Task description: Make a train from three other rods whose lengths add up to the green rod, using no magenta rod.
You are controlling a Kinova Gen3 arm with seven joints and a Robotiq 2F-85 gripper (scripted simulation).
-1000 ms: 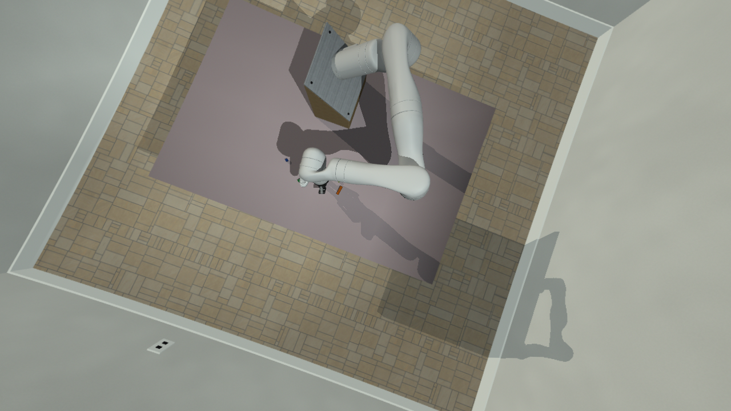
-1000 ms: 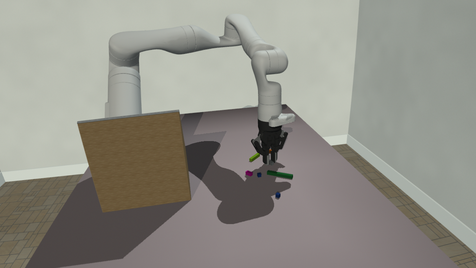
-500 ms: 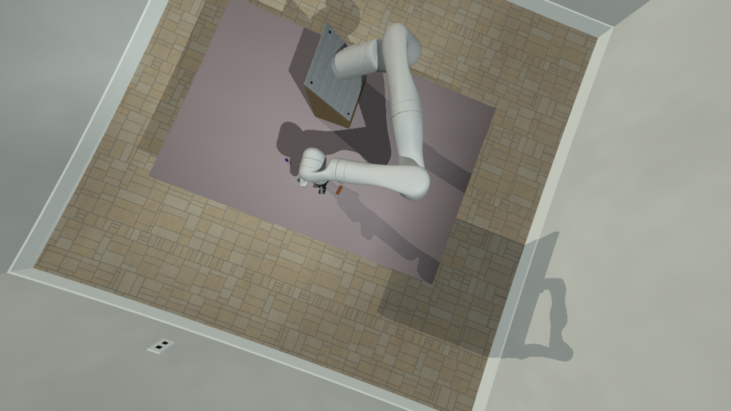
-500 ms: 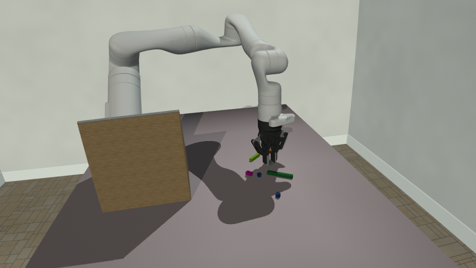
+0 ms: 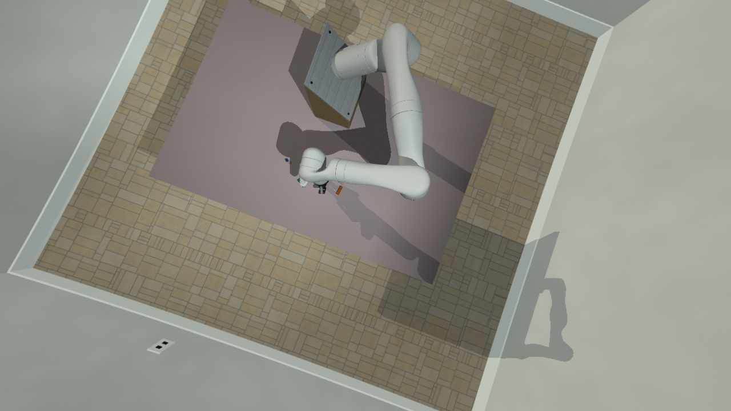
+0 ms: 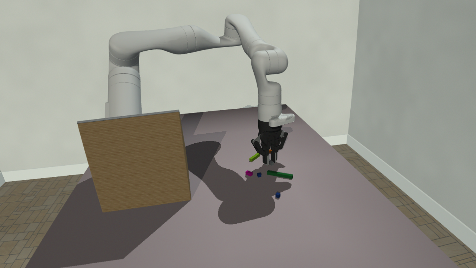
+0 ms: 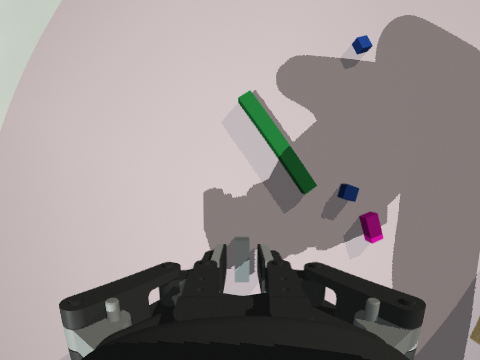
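The grey rod lies 10 mm below my hand. From my hand the other things lie so: green rod: 10 mm ahead, 80 mm to the right, 10 mm below; orange rod: 10 mm ahead, 80 mm to the left, 10 mm below; lime rod: 40 mm behind, 50 mm to the left, 10 mm below.
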